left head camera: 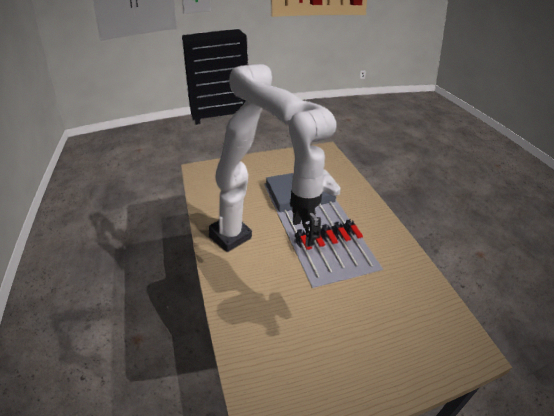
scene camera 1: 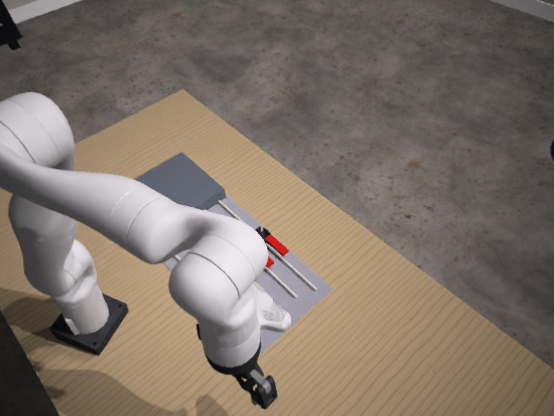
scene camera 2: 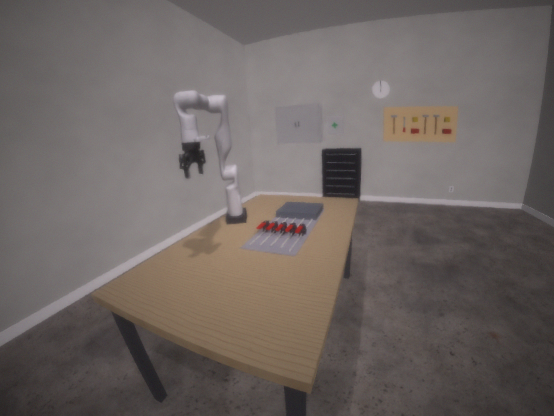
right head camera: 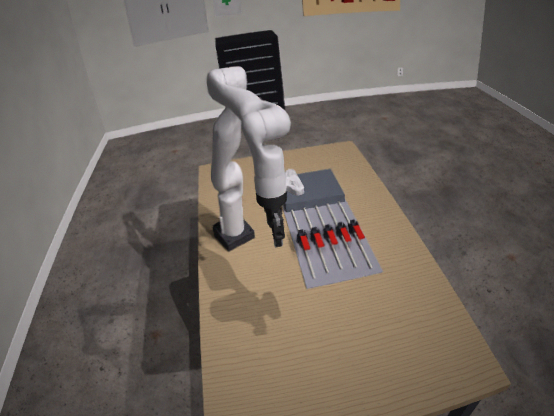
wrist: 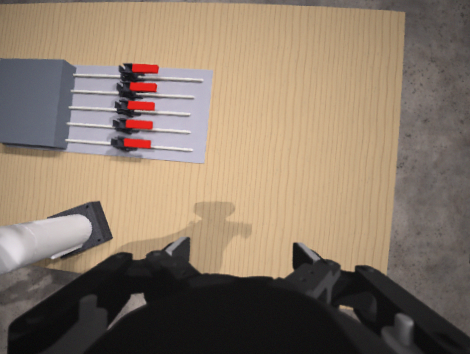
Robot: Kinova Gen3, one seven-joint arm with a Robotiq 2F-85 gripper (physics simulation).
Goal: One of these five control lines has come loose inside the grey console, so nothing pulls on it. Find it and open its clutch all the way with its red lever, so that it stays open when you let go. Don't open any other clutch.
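Frame: origin at the arm's base, x ahead, y left, z up, level; centimetres.
Seen in the pictures: gripper, fingertip midpoint: (left head camera: 302,234) (scene camera 1: 238,376) (scene camera 2: 195,176) (right head camera: 274,234) (wrist: 240,251); arm's base at its link origin: (left head camera: 230,228) (scene camera 1: 89,316) (scene camera 2: 236,212) (right head camera: 233,227) (wrist: 75,230).
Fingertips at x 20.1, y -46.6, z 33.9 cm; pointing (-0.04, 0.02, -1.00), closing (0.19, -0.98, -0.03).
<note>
Pixels of each thing's top centre, then the offset from my fingertips to it.
- grey console at its top centre: (scene camera 1: 167,191) (right head camera: 309,185) (left head camera: 300,185) (wrist: 25,100) (scene camera 2: 300,207) dx +14.4, dy +74.6, dz -34.9 cm
- light grey plate at its top centre: (scene camera 1: 266,296) (wrist: 174,114) (right head camera: 337,260) (left head camera: 338,259) (scene camera 2: 274,242) dx +20.9, dy +27.4, dz -39.3 cm
- top lever at its top centre: (scene camera 1: 271,239) (wrist: 137,67) (right head camera: 357,228) (left head camera: 354,227) dx +30.4, dy +38.8, dz -33.7 cm
- middle lever at its top centre: (wrist: 133,104) (right head camera: 331,233) (left head camera: 330,232) dx +19.5, dy +37.3, dz -33.7 cm
- bottom lever at its top centre: (wrist: 129,142) (right head camera: 303,238) (left head camera: 304,238) dx +8.6, dy +35.8, dz -33.7 cm
The grey console (right head camera: 315,187) (scene camera 2: 300,210) (wrist: 32,102) lies on the table, with thin pale control lines running from it over a light grey plate (right head camera: 345,277) (wrist: 200,105). Each line carries a black clutch with a red lever. In the wrist view the top lever (wrist: 145,68), middle lever (wrist: 141,106) and bottom lever (wrist: 137,144) point away from the console, as do the others, all lying along their lines. Which line is loose cannot be told. My gripper (scene camera 2: 194,173) (wrist: 240,251) is open and empty, high above the table; the arm hides most levers in scene camera 1.
The arm's black base (right head camera: 232,235) (wrist: 102,220) stands on the table beside the plate and console. A black drawer cabinet (left head camera: 215,75) (scene camera 2: 341,172) stands by the far wall, under a wall cabinet (scene camera 2: 298,124) and near a tool board (scene camera 2: 420,135).
</note>
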